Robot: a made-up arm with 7 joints. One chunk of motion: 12 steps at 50 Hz.
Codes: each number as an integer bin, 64 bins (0 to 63) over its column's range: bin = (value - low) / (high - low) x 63, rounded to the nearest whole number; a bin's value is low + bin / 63 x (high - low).
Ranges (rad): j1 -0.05..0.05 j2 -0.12..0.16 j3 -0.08..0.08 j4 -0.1..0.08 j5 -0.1..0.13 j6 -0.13..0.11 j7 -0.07..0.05
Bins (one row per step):
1: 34 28 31 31 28 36 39
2: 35 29 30 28 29 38 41
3: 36 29 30 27 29 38 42
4: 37 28 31 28 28 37 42
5: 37 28 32 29 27 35 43
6: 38 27 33 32 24 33 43
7: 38 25 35 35 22 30 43
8: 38 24 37 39 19 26 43
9: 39 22 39 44 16 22 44
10: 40 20 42 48 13 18 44
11: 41 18 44 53 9 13 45
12: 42 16 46 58 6 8 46
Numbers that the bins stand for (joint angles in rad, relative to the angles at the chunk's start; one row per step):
1: 0.0040 0.0044 -0.0013 -0.0114 0.0022 0.0071 0.0043
2: 0.0056 0.0089 -0.0038 -0.0200 0.0059 0.0148 0.0081
3: 0.0071 0.0089 -0.0038 -0.0229 0.0059 0.0148 0.0100
4: 0.0087 0.0044 -0.0013 -0.0200 0.0022 0.0110 0.0100
5: 0.0087 0.0044 0.0013 -0.0171 -0.0014 0.0033 0.0119
6: 0.0103 0.0000 0.0038 -0.0086 -0.0124 -0.0043 0.0119
7: 0.0103 -0.0089 0.0089 0.0000 -0.0197 -0.0157 0.0119
8: 0.0103 -0.0133 0.0140 0.0114 -0.0306 -0.0310 0.0119
9: 0.0119 -0.0222 0.0190 0.0257 -0.0416 -0.0462 0.0138
10: 0.0135 -0.0311 0.0267 0.0371 -0.0525 -0.0614 0.0138
11: 0.0151 -0.0400 0.0317 0.0514 -0.0671 -0.0805 0.0157
12: 0.0167 -0.0489 0.0368 0.0657 -0.0781 -0.0995 0.0176

